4 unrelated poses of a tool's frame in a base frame.
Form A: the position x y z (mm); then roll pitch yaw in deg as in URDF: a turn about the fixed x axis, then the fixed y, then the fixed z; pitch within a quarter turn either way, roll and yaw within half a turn.
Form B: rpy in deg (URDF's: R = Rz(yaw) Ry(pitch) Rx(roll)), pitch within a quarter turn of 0, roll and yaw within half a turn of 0; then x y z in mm. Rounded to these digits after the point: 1 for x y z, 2 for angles.
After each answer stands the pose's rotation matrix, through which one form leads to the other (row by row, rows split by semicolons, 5 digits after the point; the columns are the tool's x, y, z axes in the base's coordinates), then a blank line. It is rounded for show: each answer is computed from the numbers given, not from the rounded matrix.
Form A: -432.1, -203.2, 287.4, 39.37, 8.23, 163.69
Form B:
39.37, 8.23, 163.69, -432.1, -203.2, 287.4
-0.94987 -0.30425 0.07193; 0.27794 -0.71645 0.63988; -0.14315 0.62779 0.76510

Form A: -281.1, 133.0, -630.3, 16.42, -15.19, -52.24
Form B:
16.42, -15.19, -52.24, -281.1, 133.0, -630.3
0.59096 0.71298 -0.37738; -0.76296 0.64594 0.02560; 0.26202 0.27280 0.92570

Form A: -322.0, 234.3, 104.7, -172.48, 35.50, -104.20
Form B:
-172.48, 35.50, -104.20, -322.0, 234.3, 104.7
-0.19971 -0.94246 0.26810; -0.78924 0.31687 0.52601; -0.58070 -0.10655 -0.80711

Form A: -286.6, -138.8, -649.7, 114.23, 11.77, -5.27
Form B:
114.23, 11.77, -5.27, -286.6, -138.8, -649.7
0.97484 0.14753 -0.16712; -0.08992 -0.42575 -0.90036; -0.20398 0.89273 -0.40177

